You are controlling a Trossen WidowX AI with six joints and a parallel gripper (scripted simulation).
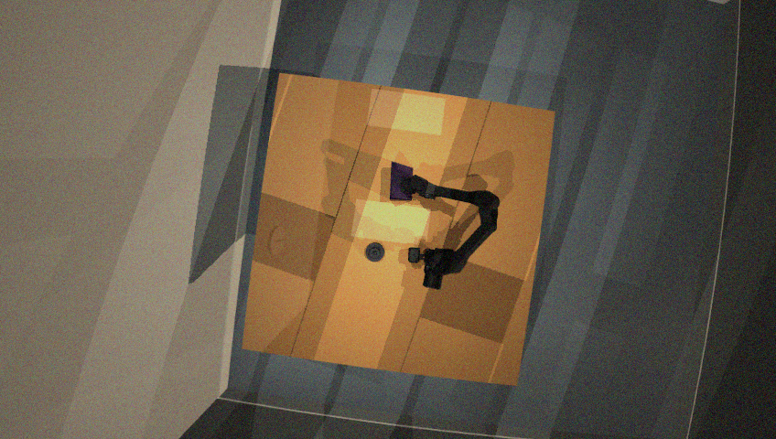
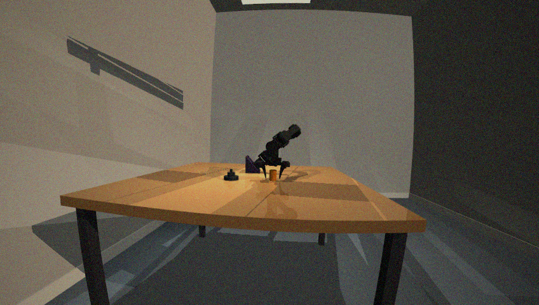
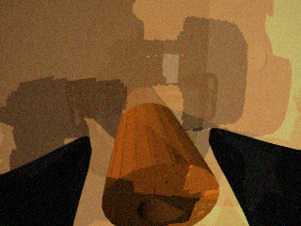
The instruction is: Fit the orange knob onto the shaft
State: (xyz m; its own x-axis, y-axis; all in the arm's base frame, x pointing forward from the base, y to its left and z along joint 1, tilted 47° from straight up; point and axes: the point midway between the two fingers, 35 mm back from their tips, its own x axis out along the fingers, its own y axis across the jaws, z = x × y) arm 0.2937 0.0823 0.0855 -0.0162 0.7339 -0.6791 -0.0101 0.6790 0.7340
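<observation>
Now: the dark round pedestal 1 cm ahead of my gripper tip, 24 cm to the right of it and 2 cm above it. The rest, counted from my gripper tip: orange knob (2 cm above).
</observation>
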